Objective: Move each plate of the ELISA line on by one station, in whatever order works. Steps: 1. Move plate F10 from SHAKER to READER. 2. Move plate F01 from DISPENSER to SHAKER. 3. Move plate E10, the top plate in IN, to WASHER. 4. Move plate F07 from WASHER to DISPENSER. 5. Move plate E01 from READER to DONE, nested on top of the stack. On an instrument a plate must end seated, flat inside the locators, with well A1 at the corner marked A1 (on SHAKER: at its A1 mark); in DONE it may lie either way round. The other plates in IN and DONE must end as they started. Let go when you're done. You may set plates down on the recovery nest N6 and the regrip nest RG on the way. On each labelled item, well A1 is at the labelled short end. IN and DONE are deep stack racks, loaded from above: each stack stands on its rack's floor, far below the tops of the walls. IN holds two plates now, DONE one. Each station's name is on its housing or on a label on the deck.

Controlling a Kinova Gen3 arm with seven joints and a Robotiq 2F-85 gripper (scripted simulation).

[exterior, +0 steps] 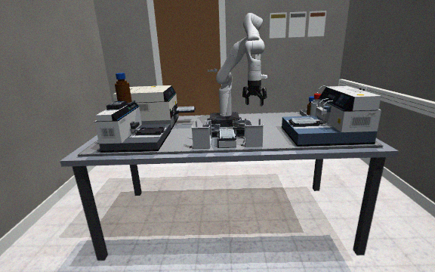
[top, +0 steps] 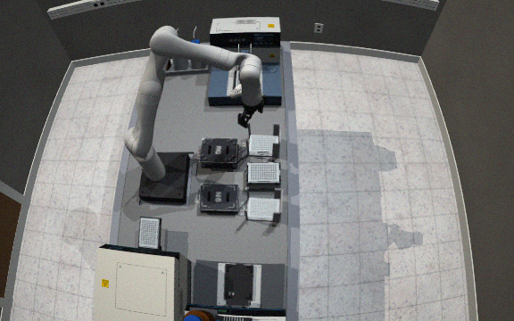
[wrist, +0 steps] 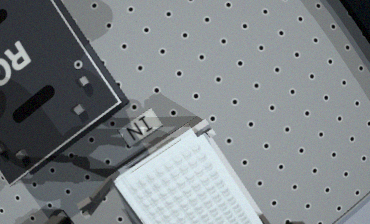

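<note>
Now: hand 310 mm to the right of the washer nest, 130 mm above it and 50 mm past it. Round my hand: dark pull-out tray (470 mm to the right, 420 mm behind, 120 mm below); then regrip nest (160 mm below, 150 mm behind, 60 mm to the right).
</note>
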